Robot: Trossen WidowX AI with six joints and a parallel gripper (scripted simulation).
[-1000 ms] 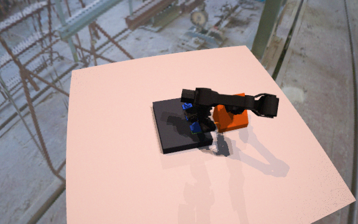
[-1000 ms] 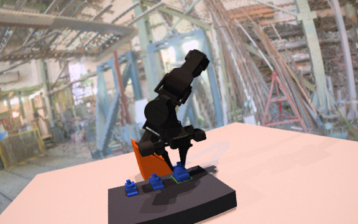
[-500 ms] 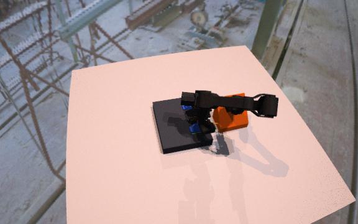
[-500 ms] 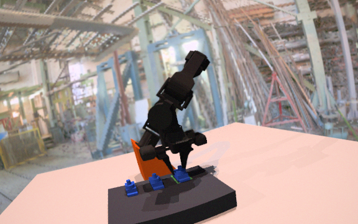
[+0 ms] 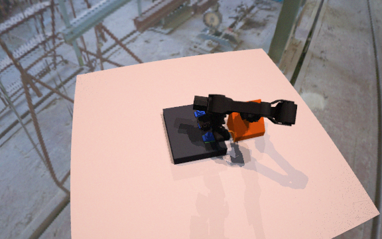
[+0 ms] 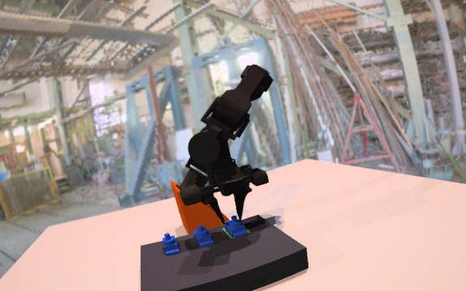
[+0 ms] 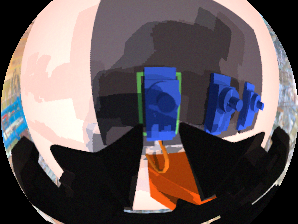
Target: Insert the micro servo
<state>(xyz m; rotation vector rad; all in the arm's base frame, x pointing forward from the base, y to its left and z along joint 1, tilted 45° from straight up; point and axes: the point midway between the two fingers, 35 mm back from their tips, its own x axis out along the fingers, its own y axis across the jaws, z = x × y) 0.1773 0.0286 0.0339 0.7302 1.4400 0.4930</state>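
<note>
The dark deck lies 11 cm ahead of my gripper tip, 9 cm to the right of it and 4 cm below it.
</note>
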